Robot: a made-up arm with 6 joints.
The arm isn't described. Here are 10 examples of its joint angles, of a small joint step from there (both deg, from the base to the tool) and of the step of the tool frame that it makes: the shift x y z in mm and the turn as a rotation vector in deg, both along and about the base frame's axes.
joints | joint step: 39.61 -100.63 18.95 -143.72 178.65 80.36 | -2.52 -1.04 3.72 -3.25 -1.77 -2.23
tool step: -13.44 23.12 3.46 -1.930 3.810 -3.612
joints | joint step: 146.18 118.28 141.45 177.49 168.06 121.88 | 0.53 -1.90 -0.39 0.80 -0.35 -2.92
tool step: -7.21 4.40 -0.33 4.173 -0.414 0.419
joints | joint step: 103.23 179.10 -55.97 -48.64 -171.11 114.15 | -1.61 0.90 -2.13 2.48 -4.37 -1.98
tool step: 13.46 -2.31 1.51 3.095 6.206 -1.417
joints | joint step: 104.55 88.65 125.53 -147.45 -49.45 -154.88 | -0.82 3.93 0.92 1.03 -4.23 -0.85
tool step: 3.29 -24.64 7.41 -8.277 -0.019 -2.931
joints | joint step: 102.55 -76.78 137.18 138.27 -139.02 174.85 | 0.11 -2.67 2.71 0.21 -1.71 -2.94
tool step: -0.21 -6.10 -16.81 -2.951 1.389 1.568
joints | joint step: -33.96 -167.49 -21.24 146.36 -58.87 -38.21 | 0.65 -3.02 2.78 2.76 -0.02 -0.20
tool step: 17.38 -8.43 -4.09 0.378 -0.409 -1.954
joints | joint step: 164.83 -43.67 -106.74 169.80 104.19 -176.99 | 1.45 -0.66 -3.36 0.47 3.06 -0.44
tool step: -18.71 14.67 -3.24 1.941 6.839 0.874
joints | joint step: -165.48 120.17 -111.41 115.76 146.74 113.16 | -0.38 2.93 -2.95 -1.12 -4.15 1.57
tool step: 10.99 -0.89 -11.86 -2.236 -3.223 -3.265
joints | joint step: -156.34 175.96 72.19 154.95 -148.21 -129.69 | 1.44 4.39 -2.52 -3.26 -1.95 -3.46
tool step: 21.74 18.84 5.39 1.344 -4.230 0.880
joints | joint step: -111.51 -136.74 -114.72 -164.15 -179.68 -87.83 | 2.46 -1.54 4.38 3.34 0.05 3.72
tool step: -0.23 -1.58 -19.64 2.754 -0.624 2.555
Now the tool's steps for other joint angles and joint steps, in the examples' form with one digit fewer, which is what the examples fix.
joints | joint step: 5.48 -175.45 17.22 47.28 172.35 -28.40 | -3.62 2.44 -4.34 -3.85 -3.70 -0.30
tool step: -11.1 12.3 -1.1 -0.87 -4.60 0.63
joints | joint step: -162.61 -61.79 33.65 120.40 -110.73 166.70 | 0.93 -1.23 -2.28 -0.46 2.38 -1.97
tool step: 20.4 16.1 -11.6 1.61 3.78 -0.39
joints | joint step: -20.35 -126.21 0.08 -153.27 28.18 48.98 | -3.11 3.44 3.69 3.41 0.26 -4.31
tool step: -32.1 49.5 65.1 2.28 7.57 -1.28
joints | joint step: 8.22 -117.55 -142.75 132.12 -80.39 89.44 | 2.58 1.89 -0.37 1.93 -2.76 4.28
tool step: -12.7 1.4 -0.8 1.53 0.57 -2.71
